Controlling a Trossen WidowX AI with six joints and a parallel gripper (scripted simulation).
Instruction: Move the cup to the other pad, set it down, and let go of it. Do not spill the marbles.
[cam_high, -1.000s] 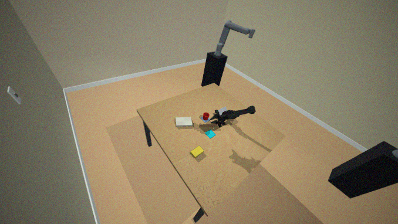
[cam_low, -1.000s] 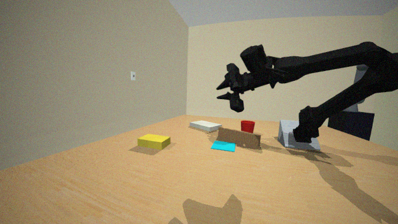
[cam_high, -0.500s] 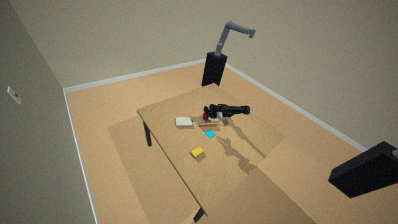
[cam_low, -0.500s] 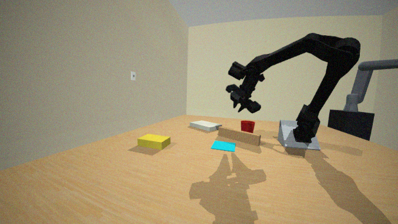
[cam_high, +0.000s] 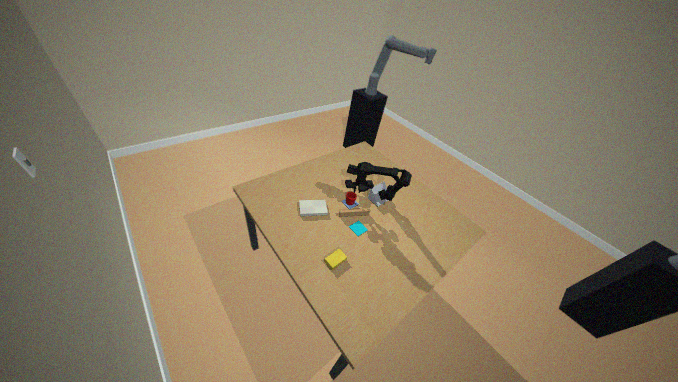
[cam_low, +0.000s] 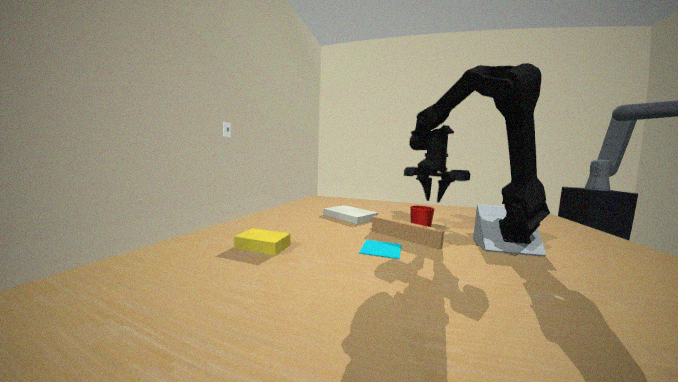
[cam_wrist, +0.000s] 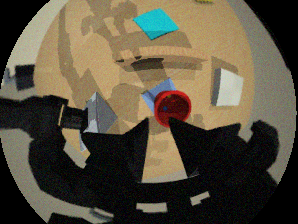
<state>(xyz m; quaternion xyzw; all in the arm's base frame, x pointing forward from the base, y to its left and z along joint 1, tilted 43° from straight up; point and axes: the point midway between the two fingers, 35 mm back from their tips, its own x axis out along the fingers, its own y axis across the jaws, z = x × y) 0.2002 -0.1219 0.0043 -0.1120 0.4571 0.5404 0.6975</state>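
The red cup is 3 cm ahead of my gripper tip, 2 cm to the right of it and 6 cm below it. Also, from my gripper tip: pale blue pad (3 cm ahead, 1 cm to the right, 11 cm below); brown block (8 cm ahead, 9 cm to the left, 8 cm below); cyan pad (13 cm ahead, 19 cm to the left, 11 cm below).
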